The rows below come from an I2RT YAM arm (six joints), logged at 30 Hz.
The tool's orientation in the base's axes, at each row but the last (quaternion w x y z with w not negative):
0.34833, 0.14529, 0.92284, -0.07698
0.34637, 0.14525, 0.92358, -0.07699
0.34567, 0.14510, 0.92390, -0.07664
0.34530, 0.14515, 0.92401, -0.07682
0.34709, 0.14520, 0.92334, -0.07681
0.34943, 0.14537, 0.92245, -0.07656
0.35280, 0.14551, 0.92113, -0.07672
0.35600, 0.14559, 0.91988, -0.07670
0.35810, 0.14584, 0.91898, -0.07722
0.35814, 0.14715, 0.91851, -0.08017
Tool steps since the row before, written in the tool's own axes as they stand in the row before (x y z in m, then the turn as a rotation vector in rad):
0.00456, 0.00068, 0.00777, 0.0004, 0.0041, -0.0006
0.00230, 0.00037, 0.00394, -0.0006, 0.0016, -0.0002
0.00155, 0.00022, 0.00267, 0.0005, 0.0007, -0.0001
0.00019, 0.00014, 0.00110, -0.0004, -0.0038, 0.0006
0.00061, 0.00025, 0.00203, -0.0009, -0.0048, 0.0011
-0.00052, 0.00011, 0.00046, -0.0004, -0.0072, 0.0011
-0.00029, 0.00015, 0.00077, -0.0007, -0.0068, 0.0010
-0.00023, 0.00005, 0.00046, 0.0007, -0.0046, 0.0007
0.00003, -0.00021, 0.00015, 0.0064, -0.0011, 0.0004
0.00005, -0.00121, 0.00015, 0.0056, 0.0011, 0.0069
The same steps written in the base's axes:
0.00178, -0.00027, -0.00885, 0.0007, 0.0041, 0.0000
0.00090, -0.00011, -0.00449, 0.0008, 0.0014, 0.0005
0.00060, -0.00010, -0.00303, -0.0002, 0.0008, -0.0003
0.00059, -0.00009, -0.00096, -0.0006, -0.0038, 0.0000
0.00090, -0.00013, -0.00193, -0.0002, -0.0050, 0.0000
0.00069, -0.00012, 0.00000, -0.0013, -0.0072, -0.0003
0.00074, -0.00011, -0.00038, -0.0011, -0.0068, 0.0000
0.00047, -0.00011, -0.00018, -0.0015, -0.0044, -0.0008
0.00001, -0.00023, -0.00012, -0.0046, 0.0002, -0.0046
-0.00034, -0.00117, -0.00009, 0.0008, 0.0005, -0.0089

